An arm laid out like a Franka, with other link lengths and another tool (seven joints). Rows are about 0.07 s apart.
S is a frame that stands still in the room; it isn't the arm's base.
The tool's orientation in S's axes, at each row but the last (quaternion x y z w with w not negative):
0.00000 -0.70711 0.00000 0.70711
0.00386 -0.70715 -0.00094 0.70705
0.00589 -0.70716 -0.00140 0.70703
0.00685 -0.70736 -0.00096 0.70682
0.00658 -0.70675 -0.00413 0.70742
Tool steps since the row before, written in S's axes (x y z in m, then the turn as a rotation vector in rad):
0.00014 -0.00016 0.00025 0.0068 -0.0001 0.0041
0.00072 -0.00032 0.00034 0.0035 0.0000 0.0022
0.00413 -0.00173 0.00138 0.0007 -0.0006 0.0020
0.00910 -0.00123 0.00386 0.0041 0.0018 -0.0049
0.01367 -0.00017 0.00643 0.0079 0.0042 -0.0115
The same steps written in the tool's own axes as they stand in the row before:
0.00025 -0.00016 -0.00014 0.0041 -0.0001 -0.0068
0.00034 -0.00032 -0.00072 0.0022 0.0000 -0.0035
0.00140 -0.00174 -0.00412 0.0020 -0.0006 -0.0007
0.00387 -0.00126 -0.00909 -0.0049 0.0017 -0.0041
0.00645 -0.00012 -0.01366 -0.0116 0.0040 -0.0079

